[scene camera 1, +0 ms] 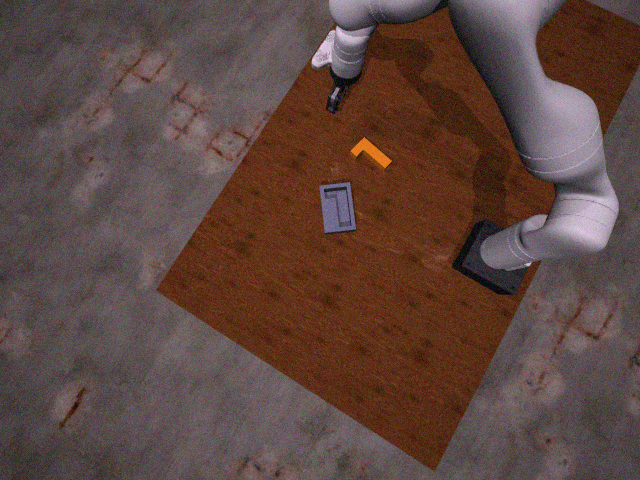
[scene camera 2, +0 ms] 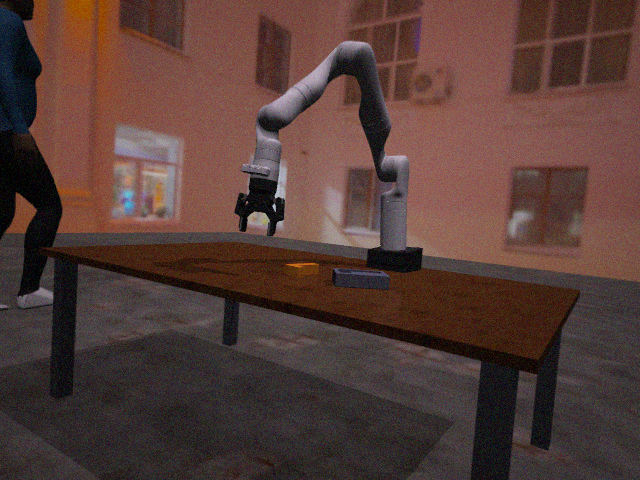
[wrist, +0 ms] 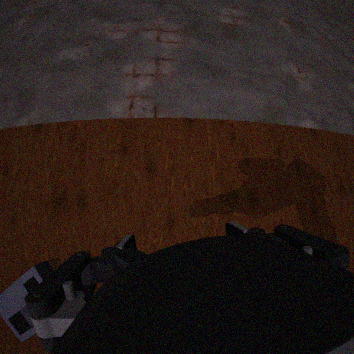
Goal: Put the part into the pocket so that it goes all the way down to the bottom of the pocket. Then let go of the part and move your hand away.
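Pixels of known places: gripper, fingertip midpoint: (scene camera 1: 340,97) (scene camera 2: 255,233) (wrist: 181,239); arm's base, link origin: (scene camera 1: 498,252) (scene camera 2: 392,248).
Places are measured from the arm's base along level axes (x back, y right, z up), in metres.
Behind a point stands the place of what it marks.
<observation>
The part, an orange L-shaped block (scene camera 1: 376,153) @(x -0.422, y 0.068, z -0.042 m) (scene camera 2: 302,268) @(x -0.472, y 0.028, z -0.046 m), lies flat on the table, beside the pocket block and apart from it. The blue-grey block (scene camera 1: 330,219) @(x -0.419, y -0.174, z -0.035 m) (scene camera 2: 361,279) @(x -0.459, y -0.159, z -0.049 m) with the L-shaped pocket stands on the table; the pocket is empty. In the wrist view the pocket block (wrist: 15,299) @(x -0.433, y -0.152, z -0.036 m) shows at the lower left, partly hidden by a finger. My gripper (scene camera 1: 332,110) (scene camera 2: 256,232) @(x -0.583, y 0.108, z 0.045 m) (wrist: 181,239) @(x -0.583, y 0.108, z 0.045 m) is open and empty. It hangs well above the table, off to the side of the part away from the pocket block. The part is mostly hidden in the wrist view.
The wooden table (scene camera 1: 310,335) @(x -0.281, y -0.472, z -0.071 m) (scene camera 2: 480,315) @(x -0.495, y -0.474, z -0.071 m) (wrist: 150,200) @(x -0.619, y 0.070, z -0.071 m) carries the black robot base (scene camera 1: 485,263) @(x -0.012, y -0.045, z 0.001 m) (scene camera 2: 394,259) @(x -0.062, y -0.042, z -0.030 m). The arm reaches high over the table from the base. A person (scene camera 2: 31,170) stands beyond the table's left end in the second scene view.
</observation>
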